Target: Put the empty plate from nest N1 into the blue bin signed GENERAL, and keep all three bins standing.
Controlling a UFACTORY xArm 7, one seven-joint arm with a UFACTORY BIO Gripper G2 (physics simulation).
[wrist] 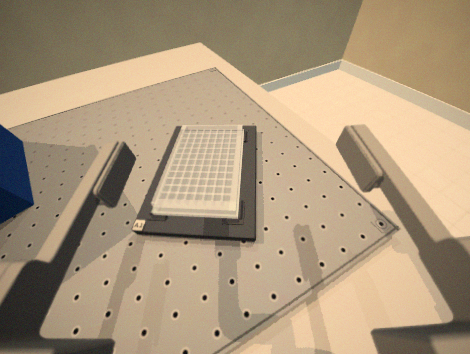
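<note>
A pale, see-through plate (202, 167) with a grid of square-looking wells sits flat on a dark nest (195, 229) in the middle of the wrist view. The nest has a small white tag at its near left corner; its print is hard to read. My gripper (239, 165) is wide open, with one finger to the left of the nest and one to the right in the view, and nothing is between the pads. The fingers appear above the plate, not touching it. Part of the blue bin (12, 172) shows at the left edge; its sign does not show.
The nest stands on a grey perforated board (295, 260), whose right corner shows near the right finger. The pale table (165, 65) extends past the board. Beyond it are the floor (320, 107) and walls. The other two bins do not show in this view.
</note>
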